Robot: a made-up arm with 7 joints. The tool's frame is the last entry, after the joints.
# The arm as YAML. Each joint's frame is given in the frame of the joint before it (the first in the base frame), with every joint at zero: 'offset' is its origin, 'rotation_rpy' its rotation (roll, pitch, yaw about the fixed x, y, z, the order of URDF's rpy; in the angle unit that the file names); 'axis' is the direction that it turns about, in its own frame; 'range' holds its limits. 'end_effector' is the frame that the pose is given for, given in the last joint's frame.
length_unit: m
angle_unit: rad
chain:
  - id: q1
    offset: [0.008, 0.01, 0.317]
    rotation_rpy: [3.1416, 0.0, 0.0]
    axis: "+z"
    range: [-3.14, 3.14]
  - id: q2
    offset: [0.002, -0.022, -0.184]
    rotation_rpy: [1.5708, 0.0, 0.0]
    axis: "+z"
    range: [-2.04, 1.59]
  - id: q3
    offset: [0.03, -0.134, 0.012]
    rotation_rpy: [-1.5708, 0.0, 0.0]
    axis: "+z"
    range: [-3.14, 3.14]
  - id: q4
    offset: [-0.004, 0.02, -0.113]
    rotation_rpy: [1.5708, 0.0, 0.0]
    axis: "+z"
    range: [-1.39, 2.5]
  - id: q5
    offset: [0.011, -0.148, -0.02]
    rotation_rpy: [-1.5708, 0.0, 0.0]
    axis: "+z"
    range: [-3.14, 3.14]
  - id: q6
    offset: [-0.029, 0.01, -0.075]
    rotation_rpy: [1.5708, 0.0, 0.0]
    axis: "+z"
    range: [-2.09, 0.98]
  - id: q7
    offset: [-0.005, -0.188, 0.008]
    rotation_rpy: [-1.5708, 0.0, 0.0]
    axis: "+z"
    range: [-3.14, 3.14]
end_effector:
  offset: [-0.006, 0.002, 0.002]
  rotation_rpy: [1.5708, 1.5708, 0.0]
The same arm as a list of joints. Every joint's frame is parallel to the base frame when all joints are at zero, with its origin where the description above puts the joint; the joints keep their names.
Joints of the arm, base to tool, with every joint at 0 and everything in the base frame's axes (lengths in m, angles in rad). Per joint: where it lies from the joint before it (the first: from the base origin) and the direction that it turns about. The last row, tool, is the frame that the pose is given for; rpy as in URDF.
q1: xyz 0.0080 0.0100 0.3170 axis -z
q2: xyz 0.0020 0.0220 0.1840 axis +y
q3: xyz 0.0300 0.0120 0.1340 axis -z
q4: xyz -0.0040 -0.0200 0.1130 axis +y
q5: xyz 0.0110 -0.0200 0.1480 axis -z
q6: xyz -0.0290 -0.0100 0.0750 axis +y
q7: xyz -0.0050 0.0080 0.1880 axis -z
tool: xyz -0.0060 -0.0020 -0.0020 rpy -1.5708 -1.5708 0.0000
Joint limits (rad, base to tool): -3.1400..3.1400 -2.0400..1.5900 -3.1400..3.1400 -1.3900..2.5000 -3.1400..3.1400 -2.0900..0.9800 -3.1400..3.1400

